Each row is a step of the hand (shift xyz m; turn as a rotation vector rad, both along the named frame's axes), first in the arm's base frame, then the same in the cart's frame.
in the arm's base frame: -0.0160 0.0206 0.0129 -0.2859 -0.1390 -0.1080
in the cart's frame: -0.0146 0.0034 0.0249 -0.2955 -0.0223 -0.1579
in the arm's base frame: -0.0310 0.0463 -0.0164 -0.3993 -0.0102 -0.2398
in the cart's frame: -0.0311 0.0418 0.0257 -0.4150 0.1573 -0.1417
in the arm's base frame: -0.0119 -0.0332 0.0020 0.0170 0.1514 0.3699
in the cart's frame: -0.0124 -0.0240 -0.0228 0.0456 -0.1755 0.3566
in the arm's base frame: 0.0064 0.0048 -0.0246 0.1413 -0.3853 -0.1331
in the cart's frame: 0.0048 0.0218 -0.0130 0.1239 -0.1506 -0.3849
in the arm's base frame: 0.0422 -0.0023 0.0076 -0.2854 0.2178 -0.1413
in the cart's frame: 0.0426 -0.0056 0.0007 -0.2899 0.2392 0.0871
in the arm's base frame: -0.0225 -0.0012 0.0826 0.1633 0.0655 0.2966
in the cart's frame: -0.0168 -0.0634 0.0550 0.1847 -0.1721 0.2350
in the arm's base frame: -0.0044 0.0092 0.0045 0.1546 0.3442 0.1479
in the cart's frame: -0.0039 0.0026 0.0101 0.1715 0.1235 0.3458
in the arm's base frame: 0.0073 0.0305 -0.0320 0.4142 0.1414 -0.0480
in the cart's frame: 0.0057 0.0444 0.0012 0.4127 0.1454 0.0488
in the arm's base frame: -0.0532 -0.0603 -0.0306 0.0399 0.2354 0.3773
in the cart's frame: -0.0564 -0.0191 -0.0621 0.0706 -0.1245 0.4229
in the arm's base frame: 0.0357 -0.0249 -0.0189 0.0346 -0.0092 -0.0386
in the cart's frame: 0.0338 -0.0010 -0.0333 0.0317 0.0241 -0.0345
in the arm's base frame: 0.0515 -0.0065 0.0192 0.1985 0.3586 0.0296
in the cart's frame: 0.0526 -0.0167 0.0047 0.2074 0.2232 0.2758
